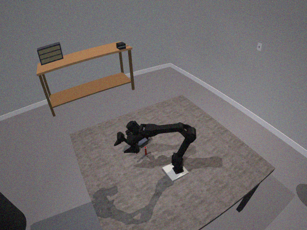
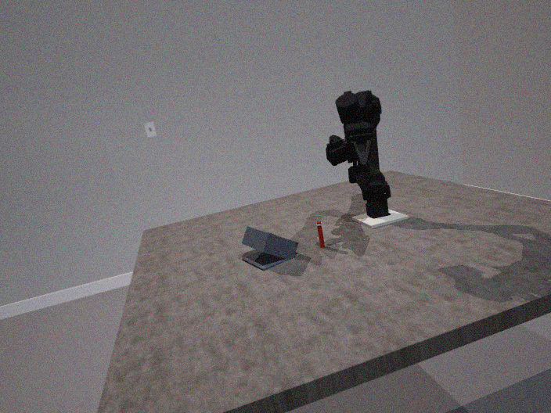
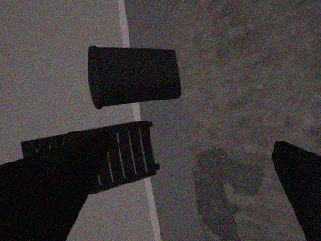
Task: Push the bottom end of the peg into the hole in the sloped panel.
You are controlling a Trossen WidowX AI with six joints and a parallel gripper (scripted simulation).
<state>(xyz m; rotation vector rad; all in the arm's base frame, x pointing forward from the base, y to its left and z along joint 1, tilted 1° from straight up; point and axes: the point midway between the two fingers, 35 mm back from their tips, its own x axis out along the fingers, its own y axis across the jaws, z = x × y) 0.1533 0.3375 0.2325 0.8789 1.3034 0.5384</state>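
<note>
My gripper tip is 9 cm short of the red peg, 20 cm to the left of it and 17 cm above it. From my gripper tip the other things lie so: grey sloped panel (24 cm ahead, 21 cm to the right, 18 cm below).
</note>
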